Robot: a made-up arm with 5 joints.
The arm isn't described. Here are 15 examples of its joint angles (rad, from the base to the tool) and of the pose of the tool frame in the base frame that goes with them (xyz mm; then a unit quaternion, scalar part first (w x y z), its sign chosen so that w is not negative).
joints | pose
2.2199 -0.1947 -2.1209 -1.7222 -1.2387 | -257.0 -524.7 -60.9 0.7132 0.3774 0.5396 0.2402
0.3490 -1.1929 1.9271 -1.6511 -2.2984 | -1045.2 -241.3 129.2 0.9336 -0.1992 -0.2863 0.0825
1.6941 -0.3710 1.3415 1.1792 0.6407 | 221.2 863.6 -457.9 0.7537 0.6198 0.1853 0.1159
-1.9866 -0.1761 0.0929 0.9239 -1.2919 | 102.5 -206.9 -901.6 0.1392 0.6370 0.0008 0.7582
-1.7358 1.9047 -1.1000 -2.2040 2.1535 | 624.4 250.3 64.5 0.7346 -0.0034 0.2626 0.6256
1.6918 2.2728 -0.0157 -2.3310 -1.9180 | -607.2 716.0 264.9 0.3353 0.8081 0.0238 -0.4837
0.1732 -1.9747 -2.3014 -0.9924 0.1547 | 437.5 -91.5 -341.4 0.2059 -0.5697 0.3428 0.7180
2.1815 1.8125 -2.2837 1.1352 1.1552 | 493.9 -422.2 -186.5 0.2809 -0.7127 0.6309 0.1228
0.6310 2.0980 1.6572 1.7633 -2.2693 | -961.1 574.7 -121.7 0.8809 -0.2708 -0.2812 -0.2676
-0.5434 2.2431 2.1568 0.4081 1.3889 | -1006.6 -104.2 -70.1 0.1937 0.0451 0.6207 -0.7584
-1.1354 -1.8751 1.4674 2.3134 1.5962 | -485.7 -841.8 219.7 0.4171 -0.2493 0.4323 -0.7596
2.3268 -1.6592 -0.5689 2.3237 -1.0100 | 282.4 -567.6 147.1 0.3801 -0.6458 -0.6513 0.1194
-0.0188 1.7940 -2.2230 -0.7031 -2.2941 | 511.1 382.6 111.9 0.3847 -0.4649 0.7172 -0.3486
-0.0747 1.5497 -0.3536 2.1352 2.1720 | 81.6 -582.4 -394.2 0.3692 0.8203 -0.4273 0.0903
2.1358 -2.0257 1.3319 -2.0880 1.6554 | 398.7 1010.3 -173.2 0.0702 -0.9181 -0.3834 -0.0728
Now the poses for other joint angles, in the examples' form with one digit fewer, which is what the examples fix.
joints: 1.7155 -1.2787 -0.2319 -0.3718 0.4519
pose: 667 239 -601 0.432 0.558 -0.354 -0.614
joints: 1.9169 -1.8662 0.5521 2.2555 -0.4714
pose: 797 284 275 0.337 -0.160 -0.855 0.360
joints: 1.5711 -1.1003 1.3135 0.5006 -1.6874
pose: 153 1044 -466 0.426 0.386 -0.616 -0.539
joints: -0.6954 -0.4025 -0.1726 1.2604 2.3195
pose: -178 309 -724 0.349 -0.666 0.459 0.473
